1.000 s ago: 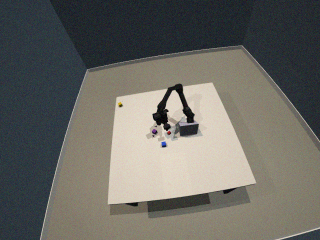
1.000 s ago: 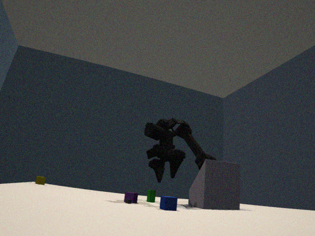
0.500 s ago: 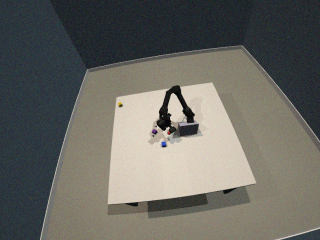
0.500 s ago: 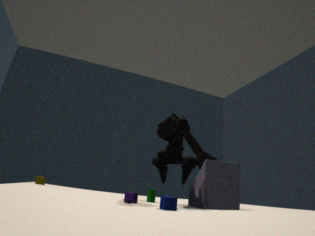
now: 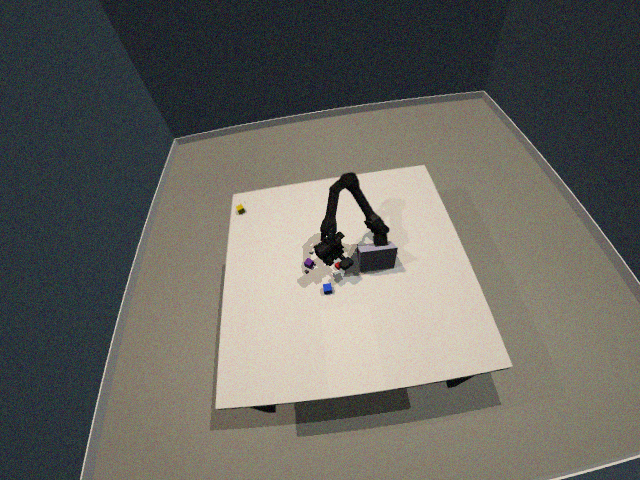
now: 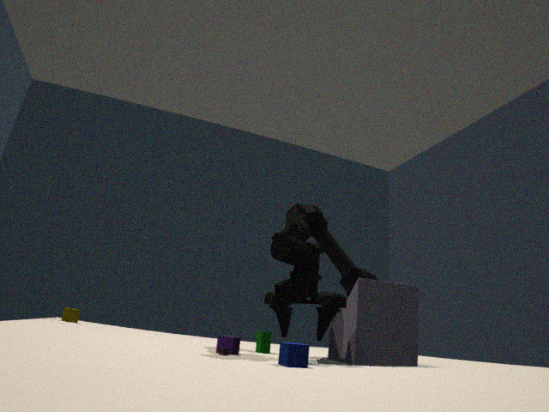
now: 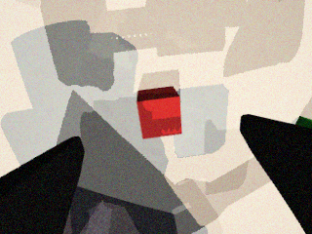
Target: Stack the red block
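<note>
The red block is 3 cm below my gripper tip. The rest, counted from my gripper tip: yellow block (59 cm ahead, 46 cm to the right, 3 cm below); then blue block (13 cm to the left, 6 cm ahead, 3 cm below); then purple block (15 cm ahead, 3 cm below, 2 cm to the right).
</note>
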